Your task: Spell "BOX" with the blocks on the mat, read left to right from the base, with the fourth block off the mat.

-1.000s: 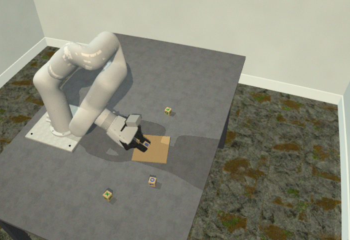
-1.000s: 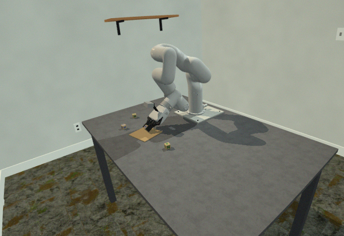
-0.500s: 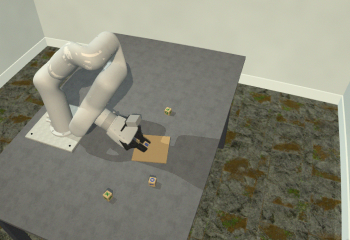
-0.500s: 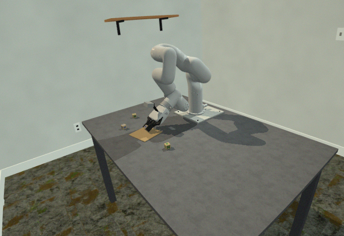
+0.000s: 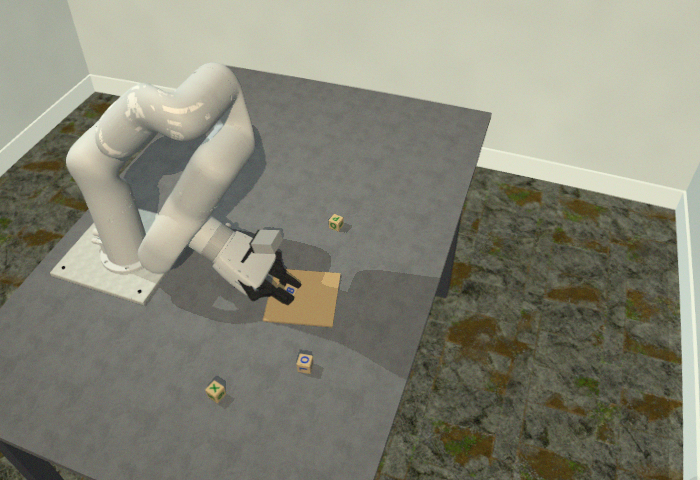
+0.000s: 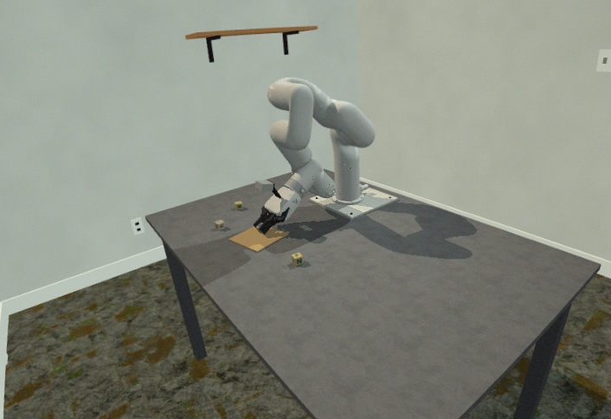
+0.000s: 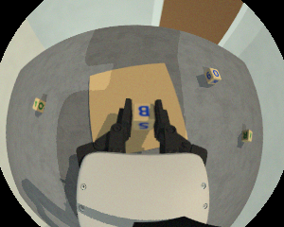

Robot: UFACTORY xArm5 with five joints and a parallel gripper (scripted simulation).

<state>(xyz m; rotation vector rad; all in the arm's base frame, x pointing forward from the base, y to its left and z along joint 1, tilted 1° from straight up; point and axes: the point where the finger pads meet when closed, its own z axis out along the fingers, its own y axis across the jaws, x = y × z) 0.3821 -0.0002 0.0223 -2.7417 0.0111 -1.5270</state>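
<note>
The tan mat is 30 mm ahead of my hand, 10 mm to the left of it and 30 mm below it. The rest, counted from my hand: X block 40 mm behind, 250 mm to the right, 20 mm below; then B block 10 mm below; then O block 90 mm ahead, 140 mm to the right, 20 mm below.
</note>
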